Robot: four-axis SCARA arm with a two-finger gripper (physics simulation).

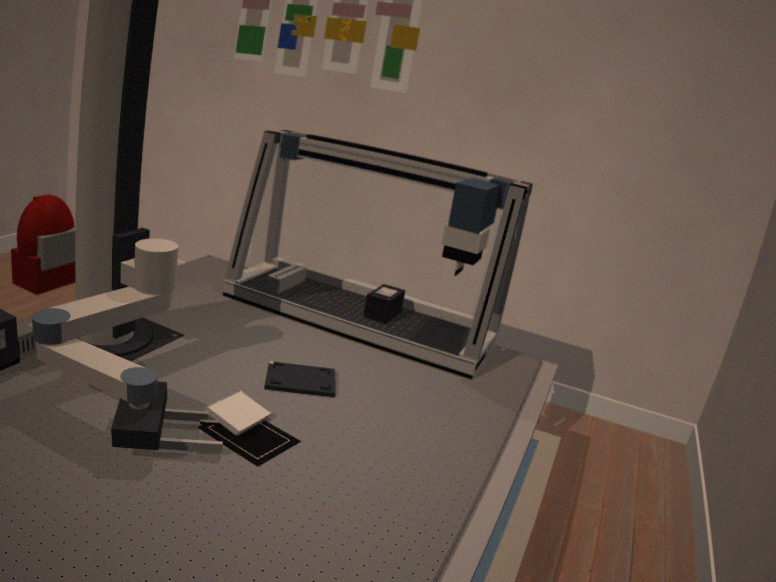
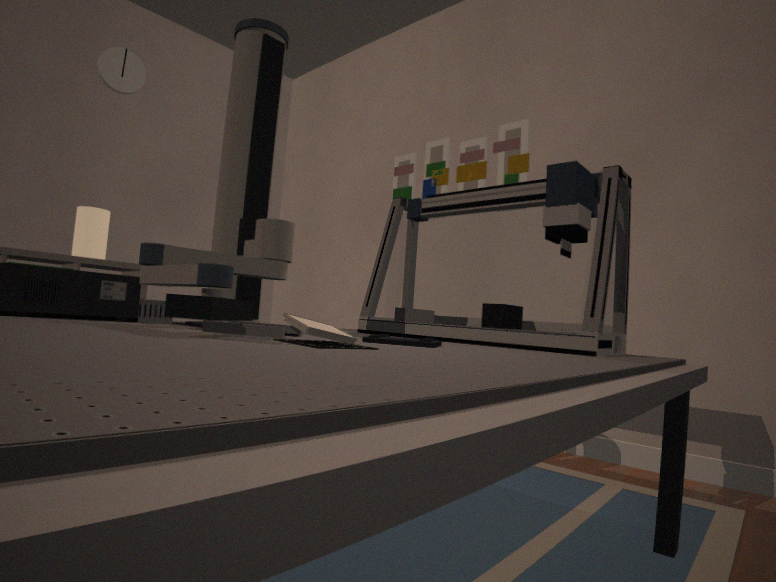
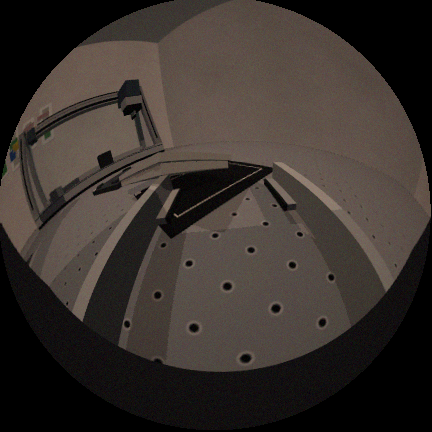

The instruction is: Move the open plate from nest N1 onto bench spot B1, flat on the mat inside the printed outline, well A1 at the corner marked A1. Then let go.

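Places are measured from the arm's base along level axes (x ahead, y left, z up), in metres.
Pixels of known places: gripper, fingertip midpoint: (image 1: 222,431) (image 2: 293,332) (image 3: 221,176); arm's base, origin of the base link: (image 1: 105,339).
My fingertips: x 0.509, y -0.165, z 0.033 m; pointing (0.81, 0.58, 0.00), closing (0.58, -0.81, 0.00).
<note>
For each thing: its top centre in the pictures, then the offset to it from my fingertips. "*": a spot on its surface instead.
- dark flat tray, middle of its top: (image 2: 403,336) (image 1: 301,374) (image 3: 121,172) 0.317 m left, 0.003 m back, 0.002 m down
- gantry frame, surface spot: (image 1: 376,335) (image 2: 491,332) * 0.615 m left, 0.058 m ahead, 0.017 m up
The pale plate (image 1: 239,411) (image 2: 318,327) (image 3: 192,166) is tilted over the back part of the black mat (image 1: 283,440) (image 2: 360,345) (image 3: 205,192), one side raised. A smooth face shows and no wells are visible, so I cannot tell where A1 is. Part of the printed outline shows beside it. My gripper (image 1: 216,432) (image 3: 221,176) is open, with nothing between its fingers. Its fingertips are low at the mat's near edge, and one finger is close to the plate's raised side; whether they touch is unclear. The corner mark A1 is not readable.
A dark flat tray (image 1: 300,380) (image 2: 401,340) (image 3: 115,182) with corner tabs lies behind the mat; its label is not readable. A gantry frame (image 1: 376,335) (image 2: 488,338) stands farther back. A dark round fixture (image 1: 134,341) sits near the arm's column.
</note>
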